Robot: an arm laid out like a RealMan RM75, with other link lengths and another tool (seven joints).
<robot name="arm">
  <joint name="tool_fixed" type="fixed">
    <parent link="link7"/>
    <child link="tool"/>
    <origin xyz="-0.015 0.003 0.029" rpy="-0.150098 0 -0.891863"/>
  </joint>
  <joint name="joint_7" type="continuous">
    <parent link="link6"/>
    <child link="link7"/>
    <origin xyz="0.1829 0 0" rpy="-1.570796 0 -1.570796"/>
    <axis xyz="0 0 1"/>
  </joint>
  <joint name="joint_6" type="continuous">
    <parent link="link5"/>
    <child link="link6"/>
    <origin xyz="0 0 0" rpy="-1.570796 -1.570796 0"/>
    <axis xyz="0 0 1"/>
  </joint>
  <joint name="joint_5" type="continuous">
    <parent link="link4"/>
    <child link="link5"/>
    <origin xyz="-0.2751 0 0" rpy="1.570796 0 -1.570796"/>
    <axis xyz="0 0 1"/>
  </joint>
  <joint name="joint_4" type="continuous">
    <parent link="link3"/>
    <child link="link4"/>
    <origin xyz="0 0 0" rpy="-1.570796 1.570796 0"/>
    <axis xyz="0 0 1"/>
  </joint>
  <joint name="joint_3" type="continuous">
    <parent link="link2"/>
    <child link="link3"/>
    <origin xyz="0 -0.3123 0" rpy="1.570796 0 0"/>
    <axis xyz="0 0 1"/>
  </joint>
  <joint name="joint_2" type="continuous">
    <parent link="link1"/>
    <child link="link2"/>
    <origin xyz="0 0 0" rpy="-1.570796 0 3.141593"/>
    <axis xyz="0 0 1"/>
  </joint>
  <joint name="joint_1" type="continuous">
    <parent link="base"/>
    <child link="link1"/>
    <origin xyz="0 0 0.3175" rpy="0 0 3.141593"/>
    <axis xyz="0 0 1"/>
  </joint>
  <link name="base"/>
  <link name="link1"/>
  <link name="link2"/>
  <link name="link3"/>
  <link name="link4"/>
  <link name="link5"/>
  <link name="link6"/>
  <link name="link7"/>
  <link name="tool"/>
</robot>
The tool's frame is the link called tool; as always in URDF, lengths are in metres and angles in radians. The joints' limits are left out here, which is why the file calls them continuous.
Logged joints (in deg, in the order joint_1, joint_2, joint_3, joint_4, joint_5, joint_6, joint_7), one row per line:
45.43 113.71 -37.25 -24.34 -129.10 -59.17 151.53
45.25 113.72 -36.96 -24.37 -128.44 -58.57 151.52
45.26 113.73 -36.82 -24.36 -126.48 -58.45 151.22
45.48 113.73 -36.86 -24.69 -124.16 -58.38 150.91
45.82 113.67 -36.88 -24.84 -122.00 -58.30 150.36
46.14 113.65 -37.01 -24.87 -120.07 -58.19 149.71
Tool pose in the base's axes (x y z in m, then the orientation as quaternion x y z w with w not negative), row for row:
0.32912 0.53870 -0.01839 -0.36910 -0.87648 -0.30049 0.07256
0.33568 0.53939 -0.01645 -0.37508 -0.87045 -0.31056 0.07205
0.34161 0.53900 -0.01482 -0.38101 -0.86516 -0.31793 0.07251
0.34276 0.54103 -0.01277 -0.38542 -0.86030 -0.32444 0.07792
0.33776 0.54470 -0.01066 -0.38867 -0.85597 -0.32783 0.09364
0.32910 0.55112 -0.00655 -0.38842 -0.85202 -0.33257 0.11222
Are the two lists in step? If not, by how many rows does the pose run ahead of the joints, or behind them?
The pose runs 2 rows behind the joints: the pose in row i belongs to the joints in row i - 2.
